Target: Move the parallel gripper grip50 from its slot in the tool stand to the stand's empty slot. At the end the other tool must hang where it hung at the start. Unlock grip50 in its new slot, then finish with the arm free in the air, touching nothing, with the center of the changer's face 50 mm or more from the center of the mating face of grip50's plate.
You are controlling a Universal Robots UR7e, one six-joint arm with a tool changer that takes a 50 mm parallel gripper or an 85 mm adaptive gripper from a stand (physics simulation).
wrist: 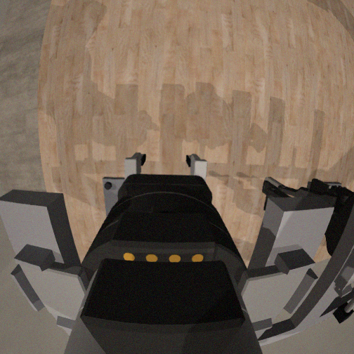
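The parallel gripper grip50 is straight ahead in the wrist view, its black body below the changer and between two grey stand brackets, left and right. Its two pale fingers with dark pads stand apart, with no object between them: it is open. The changer is the black block at the bottom centre, right at grip50's plate. One row of gold contacts shows at its edge. Whether the two faces touch or are locked cannot be told. The stand's empty slot cannot be made out.
The other tool, a black adaptive gripper, is at the right edge, partly behind the right bracket. Curved grey stand parts are at the lower right. A small grey plate with a dark hole shows left of grip50's body. A wooden table top lies below.
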